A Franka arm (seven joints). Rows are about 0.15 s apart.
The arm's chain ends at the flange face. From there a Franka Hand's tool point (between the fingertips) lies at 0.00 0.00 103.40 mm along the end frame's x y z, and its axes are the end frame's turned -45 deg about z.
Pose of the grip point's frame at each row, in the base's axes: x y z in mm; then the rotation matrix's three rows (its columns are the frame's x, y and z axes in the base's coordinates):
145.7 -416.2 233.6; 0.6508 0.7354 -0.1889; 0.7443 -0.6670 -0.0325; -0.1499 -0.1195 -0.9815
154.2 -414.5 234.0; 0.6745 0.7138 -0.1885; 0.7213 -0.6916 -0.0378; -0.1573 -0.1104 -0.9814
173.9 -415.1 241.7; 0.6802 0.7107 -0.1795; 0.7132 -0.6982 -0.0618; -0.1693 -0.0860 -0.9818
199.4 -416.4 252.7; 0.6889 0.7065 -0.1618; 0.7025 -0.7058 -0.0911; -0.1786 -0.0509 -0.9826
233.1 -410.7 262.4; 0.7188 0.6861 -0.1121; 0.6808 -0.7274 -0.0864; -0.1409 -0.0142 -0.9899
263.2 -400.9 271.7; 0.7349 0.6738 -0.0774; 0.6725 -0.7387 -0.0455; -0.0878 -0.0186 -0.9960
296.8 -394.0 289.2; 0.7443 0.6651 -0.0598; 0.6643 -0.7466 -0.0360; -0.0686 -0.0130 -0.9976
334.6 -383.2 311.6; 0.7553 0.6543 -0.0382; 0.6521 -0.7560 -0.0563; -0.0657 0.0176 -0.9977
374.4 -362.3 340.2; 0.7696 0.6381 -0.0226; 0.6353 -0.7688 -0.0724; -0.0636 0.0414 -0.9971
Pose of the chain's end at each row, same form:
165.2 -412.8 335.1; 0.9802 0.0598 -0.1889; 0.0547 -0.9979 -0.0325; -0.1905 0.0215 -0.9815
173.7 -410.6 335.5; 0.9817 0.0278 -0.1885; 0.0210 -0.9991 -0.0378; -0.1893 0.0332 -0.9814
192.5 -408.7 343.2; 0.9835 0.0216 -0.1795; 0.0106 -0.9980 -0.0618; -0.1805 0.0589 -0.9818
216.1 -407.0 354.3; 0.9867 0.0124 -0.1618; -0.0023 -0.9958 -0.0911; -0.1623 0.0903 -0.9826
244.7 -401.8 364.8; 0.9934 -0.0231 -0.1121; -0.0330 -0.9957 -0.0864; -0.1097 0.0896 -0.9899
271.2 -396.2 374.7; 0.9961 -0.0432 -0.0774; -0.0468 -0.9979 -0.0455; -0.0752 0.0489 -0.9960
303.0 -390.3 392.4; 0.9966 -0.0560 -0.0598; -0.0582 -0.9977 -0.0360; -0.0577 0.0393 -0.9976
338.5 -377.4 414.8; 0.9967 -0.0714 -0.0382; -0.0735 -0.9957 -0.0563; -0.0340 0.0589 -0.9977
376.7 -354.8 443.3; 0.9954 -0.0930 -0.0226; -0.0944 -0.9928 -0.0724; -0.0157 0.0742 -0.9971

